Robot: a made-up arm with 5 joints.
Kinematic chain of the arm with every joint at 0, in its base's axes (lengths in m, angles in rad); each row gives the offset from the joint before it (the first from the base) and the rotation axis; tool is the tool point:
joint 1: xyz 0 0 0.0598 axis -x
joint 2: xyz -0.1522 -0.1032 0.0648 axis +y
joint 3: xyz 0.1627 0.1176 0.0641 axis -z
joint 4: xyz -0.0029 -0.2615 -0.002 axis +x
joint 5: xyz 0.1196 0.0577 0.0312 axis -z
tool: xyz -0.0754 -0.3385 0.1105
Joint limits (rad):
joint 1: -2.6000..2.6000
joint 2: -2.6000..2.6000
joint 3: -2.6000..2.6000
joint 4: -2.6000..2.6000
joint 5: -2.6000..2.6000
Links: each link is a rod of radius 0.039 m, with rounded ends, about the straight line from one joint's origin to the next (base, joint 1, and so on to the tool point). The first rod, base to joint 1, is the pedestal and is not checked.
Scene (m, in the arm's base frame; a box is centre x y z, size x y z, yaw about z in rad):
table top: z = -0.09
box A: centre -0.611 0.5 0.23 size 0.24 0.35 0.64 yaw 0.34
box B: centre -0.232 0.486 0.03 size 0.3 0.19 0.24 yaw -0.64
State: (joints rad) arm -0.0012 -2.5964 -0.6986 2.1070 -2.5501
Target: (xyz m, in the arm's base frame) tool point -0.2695 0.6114 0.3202
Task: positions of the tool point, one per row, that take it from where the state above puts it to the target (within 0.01 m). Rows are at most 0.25 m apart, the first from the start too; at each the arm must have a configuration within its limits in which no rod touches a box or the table.
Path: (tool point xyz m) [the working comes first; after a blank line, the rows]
Joints at the target: 0.7259 -1.0717 -1.0875 0.6359 -2.5991
Straight joint move there: touches box A.

1: -0.8827 -0.0843 0.5088
2: -0.7663 0.0319 0.6467
3: -0.6172 0.1689 0.7180
4: -0.5801 0.2592 0.7499
5: -0.5335 0.3663 0.7412
6: -0.4745 0.4744 0.6881
7: -0.4056 0.5629 0.5925
8: -0.3343 0.6126 0.4640
9: -0.2695 0.6114 0.3202

